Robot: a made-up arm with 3 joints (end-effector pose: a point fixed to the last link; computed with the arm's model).
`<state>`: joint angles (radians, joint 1 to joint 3).
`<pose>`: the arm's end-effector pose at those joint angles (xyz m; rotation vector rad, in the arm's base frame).
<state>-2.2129 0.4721 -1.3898</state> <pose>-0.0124 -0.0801 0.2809 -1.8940 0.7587 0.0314</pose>
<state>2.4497 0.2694 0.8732</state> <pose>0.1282 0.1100 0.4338 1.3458 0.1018 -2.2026</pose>
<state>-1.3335 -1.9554 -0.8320</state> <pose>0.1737 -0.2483 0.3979 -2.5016 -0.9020 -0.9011</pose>
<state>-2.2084 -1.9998 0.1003</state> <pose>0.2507 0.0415 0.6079 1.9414 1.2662 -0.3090</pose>
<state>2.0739 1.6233 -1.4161</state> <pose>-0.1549 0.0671 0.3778 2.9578 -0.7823 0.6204</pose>
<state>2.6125 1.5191 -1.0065</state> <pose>-0.1267 0.0574 0.3836 -2.5299 0.9368 0.2950</pose>
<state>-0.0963 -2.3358 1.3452</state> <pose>-0.0454 -0.1973 0.0723 -1.9789 -0.6600 1.5754</pose>
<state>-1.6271 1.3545 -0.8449</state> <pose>-0.1332 0.0710 0.3410 -0.4202 1.0222 0.7864</pose>
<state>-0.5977 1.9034 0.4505</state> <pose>-0.0655 0.0324 0.4464 1.4357 -0.1762 0.0032</pose>
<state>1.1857 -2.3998 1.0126</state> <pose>-0.2242 0.2037 0.0074 -1.1325 -0.1373 0.6607</pose>
